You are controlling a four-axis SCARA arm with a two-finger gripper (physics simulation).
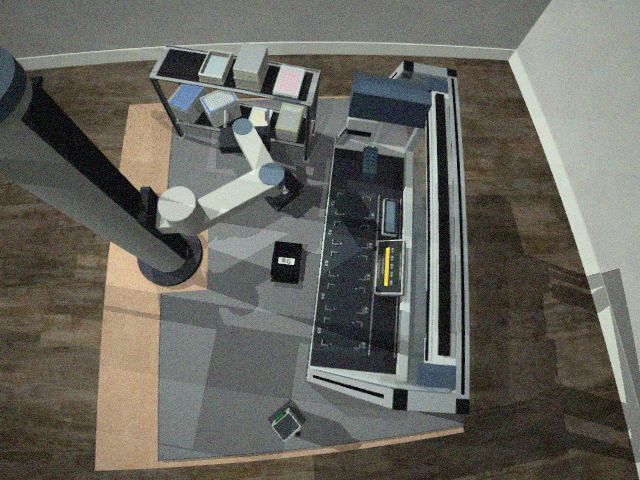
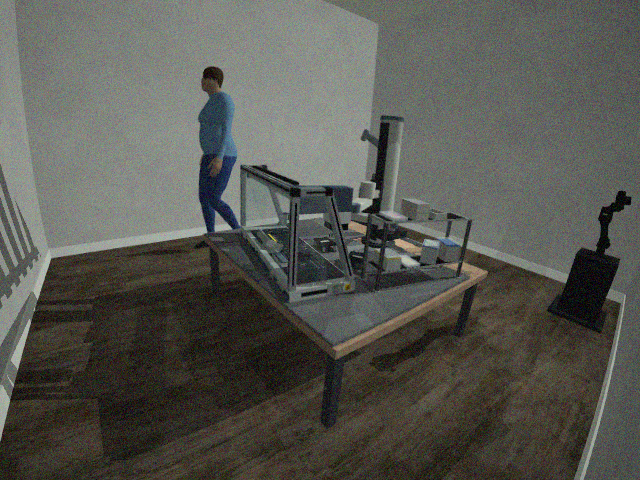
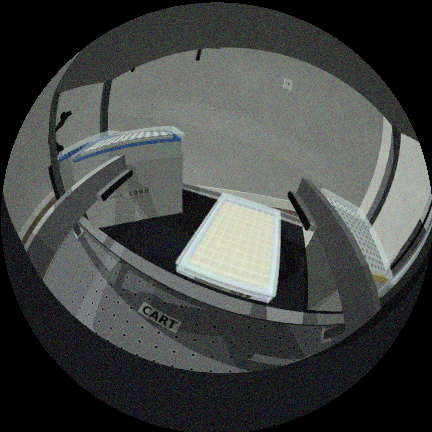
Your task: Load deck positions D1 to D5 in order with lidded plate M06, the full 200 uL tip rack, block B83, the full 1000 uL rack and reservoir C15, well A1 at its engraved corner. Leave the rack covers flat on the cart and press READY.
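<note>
My gripper (image 3: 208, 168) is open and empty at the cart's lower shelf, its fingers spread wide on either side of a pale-yellow lidded plate (image 3: 235, 245) (image 1: 259, 116). The plate lies flat and askew on the black shelf; its label is not readable. A 1000 rack with a blue band (image 3: 145, 182) (image 1: 219, 105) stands left of it. Another blue-topped rack (image 1: 186, 98) stands further left. A yellow-banded rack (image 1: 289, 122) (image 3: 357, 227) stands to the right, partly behind the right finger. On the top shelf are an open pale tray (image 1: 216, 67), a tall grey box (image 1: 250, 67) and a pink plate (image 1: 289, 81).
The cart (image 3: 220, 291) has a front lip and corner posts. The framed instrument with its dark deck (image 1: 341, 356) and yellow-barred panel (image 1: 388, 266) stands to the right. A black block (image 1: 286, 261) and a small green-lit box (image 1: 285, 421) are on the table. A person (image 2: 217, 124) stands beyond it.
</note>
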